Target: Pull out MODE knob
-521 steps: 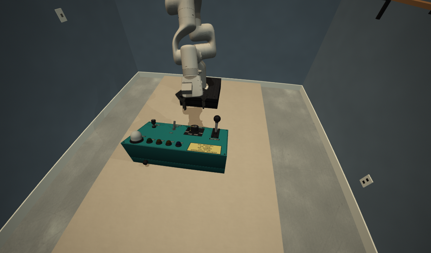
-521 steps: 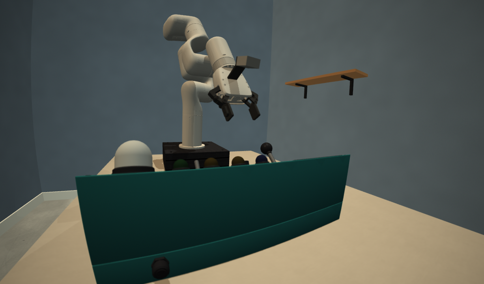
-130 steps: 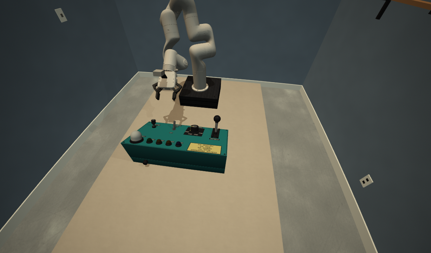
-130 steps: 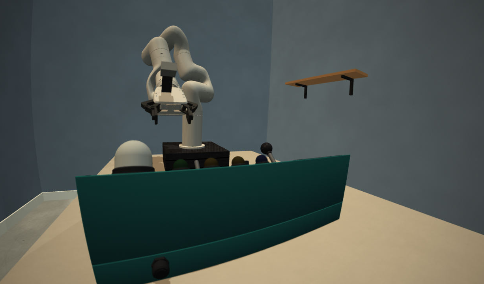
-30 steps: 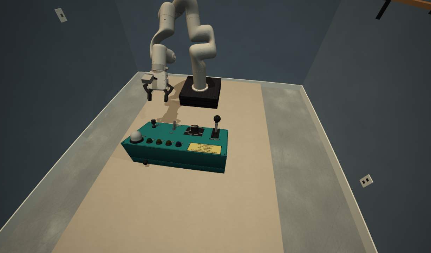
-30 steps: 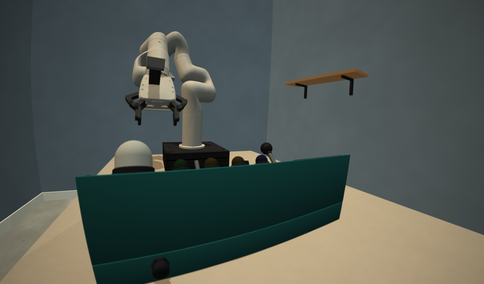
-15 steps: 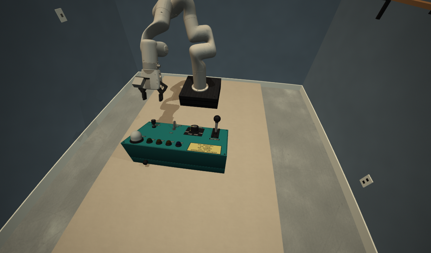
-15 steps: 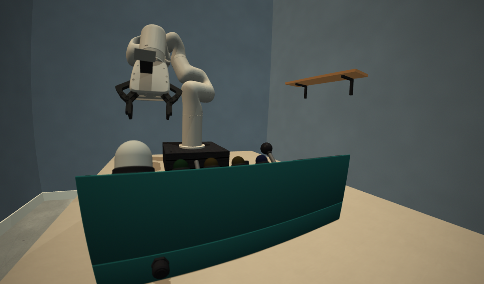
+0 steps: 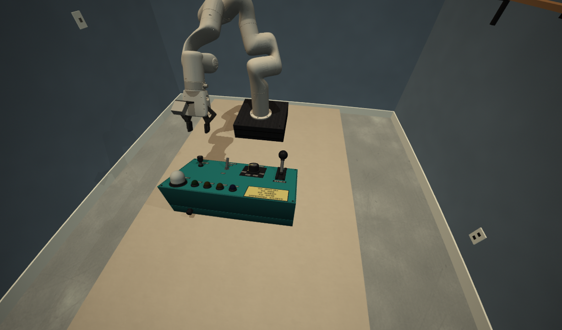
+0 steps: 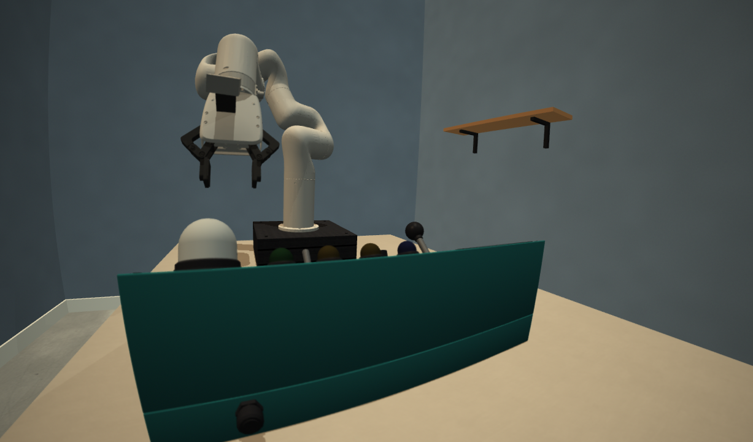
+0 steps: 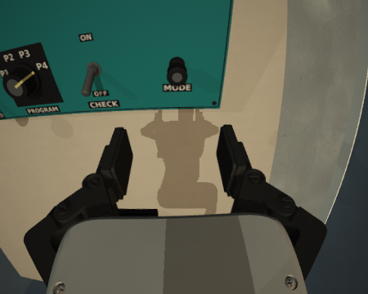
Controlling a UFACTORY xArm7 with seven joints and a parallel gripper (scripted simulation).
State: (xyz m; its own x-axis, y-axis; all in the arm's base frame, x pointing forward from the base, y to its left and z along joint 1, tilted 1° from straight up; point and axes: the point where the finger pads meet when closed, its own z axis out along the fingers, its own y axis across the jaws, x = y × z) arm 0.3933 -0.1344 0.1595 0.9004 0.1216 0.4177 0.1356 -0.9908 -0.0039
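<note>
Now: hand 13 cm above the black mode knob and 6 cm short of it. Round my hand: check toggle: 14 cm below, 12 cm to the left, 4 cm ahead; program dial: 23 cm to the left, 14 cm below, 4 cm ahead; teal console: 19 cm to the left, 16 cm below, 7 cm ahead.
</note>
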